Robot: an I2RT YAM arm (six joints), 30 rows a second.
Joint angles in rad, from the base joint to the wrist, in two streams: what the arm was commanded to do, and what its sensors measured. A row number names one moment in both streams.
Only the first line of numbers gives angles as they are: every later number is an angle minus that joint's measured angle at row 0.
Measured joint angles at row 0:
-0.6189, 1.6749, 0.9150, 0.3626, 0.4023, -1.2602
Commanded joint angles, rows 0 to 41:
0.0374, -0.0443, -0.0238, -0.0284, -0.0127, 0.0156
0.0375, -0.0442, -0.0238, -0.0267, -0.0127, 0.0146
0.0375, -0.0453, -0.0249, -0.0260, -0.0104, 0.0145
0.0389, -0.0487, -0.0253, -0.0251, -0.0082, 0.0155
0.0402, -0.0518, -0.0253, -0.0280, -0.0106, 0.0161
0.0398, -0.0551, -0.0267, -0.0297, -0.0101, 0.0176
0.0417, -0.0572, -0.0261, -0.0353, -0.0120, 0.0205
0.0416, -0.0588, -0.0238, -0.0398, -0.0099, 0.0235
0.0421, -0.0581, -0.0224, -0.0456, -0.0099, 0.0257
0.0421, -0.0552, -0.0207, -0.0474, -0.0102, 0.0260
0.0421, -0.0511, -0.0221, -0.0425, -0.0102, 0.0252
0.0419, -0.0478, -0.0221, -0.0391, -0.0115, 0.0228
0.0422, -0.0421, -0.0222, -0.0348, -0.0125, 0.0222
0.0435, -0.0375, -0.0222, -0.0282, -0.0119, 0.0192
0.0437, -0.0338, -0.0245, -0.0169, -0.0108, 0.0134
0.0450, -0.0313, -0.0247, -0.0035, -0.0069, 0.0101
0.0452, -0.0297, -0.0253, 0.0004, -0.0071, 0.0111
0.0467, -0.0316, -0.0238, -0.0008, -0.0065, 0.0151
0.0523, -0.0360, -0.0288, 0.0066, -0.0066, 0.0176
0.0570, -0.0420, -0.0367, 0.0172, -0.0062, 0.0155
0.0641, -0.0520, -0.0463, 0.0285, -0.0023, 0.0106
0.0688, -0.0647, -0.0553, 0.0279, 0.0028, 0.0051
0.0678, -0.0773, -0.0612, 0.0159, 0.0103, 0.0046
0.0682, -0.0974, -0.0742, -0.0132, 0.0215, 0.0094
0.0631, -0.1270, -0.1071, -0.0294, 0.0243, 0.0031
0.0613, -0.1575, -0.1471, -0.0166, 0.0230, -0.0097
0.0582, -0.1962, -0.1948, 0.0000, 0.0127, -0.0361
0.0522, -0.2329, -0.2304, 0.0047, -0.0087, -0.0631
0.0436, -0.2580, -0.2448, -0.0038, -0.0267, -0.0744
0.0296, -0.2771, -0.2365, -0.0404, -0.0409, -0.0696
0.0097, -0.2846, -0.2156, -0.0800, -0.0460, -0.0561
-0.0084, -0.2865, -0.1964, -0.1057, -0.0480, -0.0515
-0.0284, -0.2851, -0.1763, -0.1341, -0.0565, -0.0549
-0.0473, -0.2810, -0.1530, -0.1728, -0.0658, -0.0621
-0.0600, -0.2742, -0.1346, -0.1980, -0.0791, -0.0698
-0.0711, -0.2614, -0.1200, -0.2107, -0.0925, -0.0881
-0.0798, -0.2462, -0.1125, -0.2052, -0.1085, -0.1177
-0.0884, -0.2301, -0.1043, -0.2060, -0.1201, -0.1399
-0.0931, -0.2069, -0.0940, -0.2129, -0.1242, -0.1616
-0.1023, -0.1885, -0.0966, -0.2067, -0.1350, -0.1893
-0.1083, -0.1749, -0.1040, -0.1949, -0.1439, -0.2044
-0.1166, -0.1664, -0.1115, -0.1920, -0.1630, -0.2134
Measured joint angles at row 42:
-0.1019, -0.2064, -0.1175, -0.1740, -0.0981, -0.1404
